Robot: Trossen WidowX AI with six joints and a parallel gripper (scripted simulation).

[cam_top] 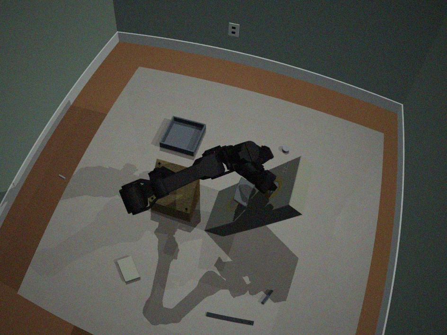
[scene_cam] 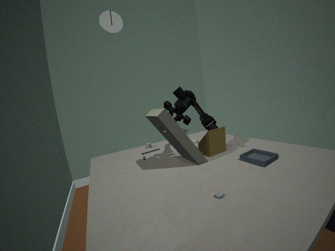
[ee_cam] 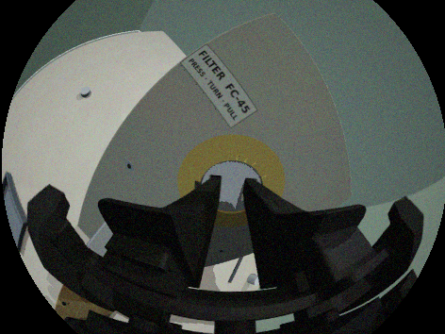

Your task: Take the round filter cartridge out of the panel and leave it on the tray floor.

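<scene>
The blue-grey tray lies 460 mm behind my gripper tip, 270 mm below it and 230 mm to the left of it. From my gripper tip the other things lie so: white block 400 mm to the right, 370 mm behind, 270 mm below; short dark bar 270 mm to the right, 270 mm below, 130 mm ahead; round filter cartridge 10 mm below, 10 mm ahead.
</scene>
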